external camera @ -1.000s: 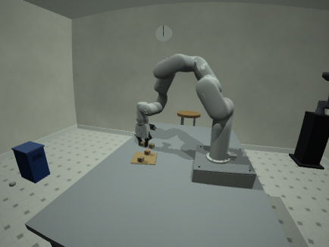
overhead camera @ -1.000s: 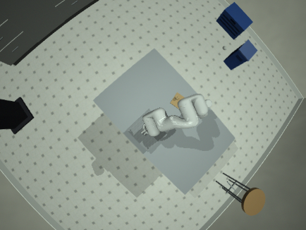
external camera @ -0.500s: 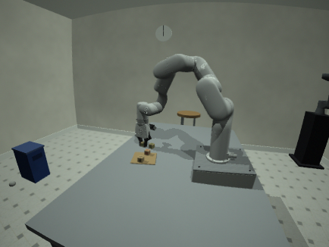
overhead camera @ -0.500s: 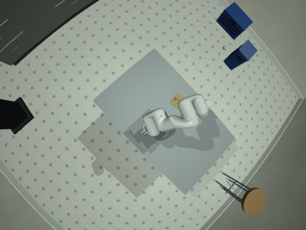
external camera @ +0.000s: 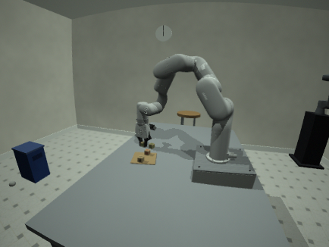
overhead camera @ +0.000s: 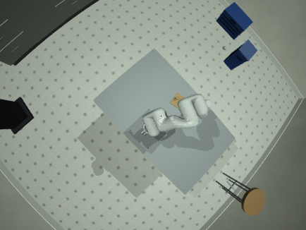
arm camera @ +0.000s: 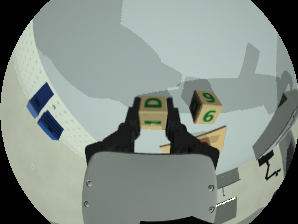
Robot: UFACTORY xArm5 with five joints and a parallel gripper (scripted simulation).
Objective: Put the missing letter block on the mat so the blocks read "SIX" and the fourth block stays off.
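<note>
Now: hand 150 mm to the right of the tan mat, 80 mm past it and 20 mm above it.
</note>
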